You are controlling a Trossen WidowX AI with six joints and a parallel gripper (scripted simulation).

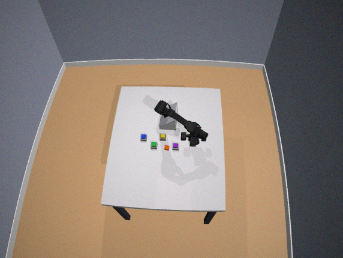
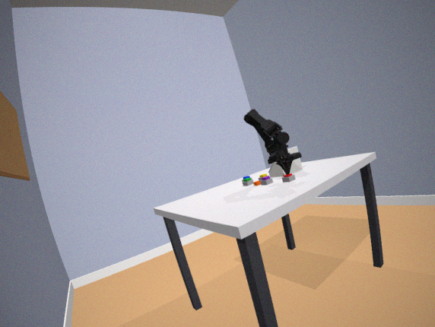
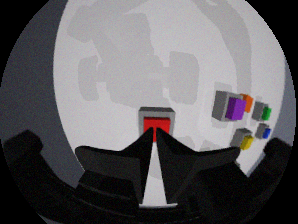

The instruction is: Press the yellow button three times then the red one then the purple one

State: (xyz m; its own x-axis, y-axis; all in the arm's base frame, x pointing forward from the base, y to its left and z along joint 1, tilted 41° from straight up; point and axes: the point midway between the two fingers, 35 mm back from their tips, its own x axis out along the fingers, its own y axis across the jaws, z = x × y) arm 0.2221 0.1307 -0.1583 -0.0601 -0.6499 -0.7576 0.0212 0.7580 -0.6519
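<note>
Now: the red button 1 cm below my gripper tip. From my gripper tip the other things lie so: purple button: 13 cm to the right, 3 cm ahead; yellow button: 23 cm to the right, 5 cm behind; orange block: 20 cm to the right, 4 cm ahead, 2 cm below.
</note>
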